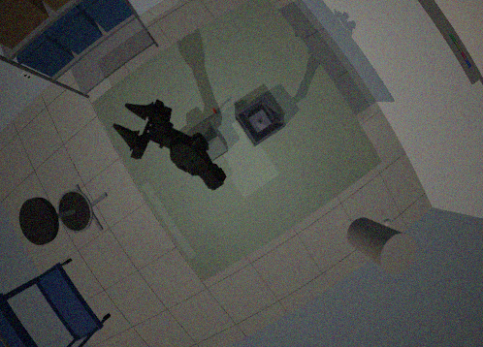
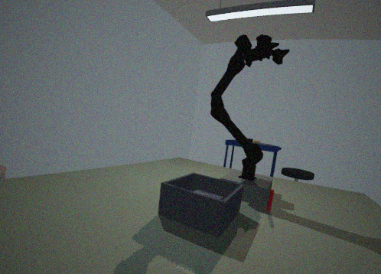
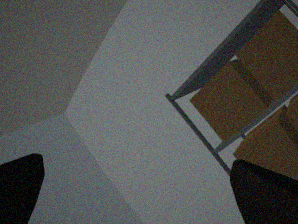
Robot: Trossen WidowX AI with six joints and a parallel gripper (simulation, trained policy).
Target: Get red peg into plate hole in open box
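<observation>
The red peg is 66 cm below my gripper tip, 23 cm ahead of it and 8 cm to the left of it. From my gripper tip the other things lie so: dark box: 67 cm below, 43 cm ahead, 7 cm to the right; then plate: 65 cm below, 43 cm ahead, 7 cm to the right.
</observation>
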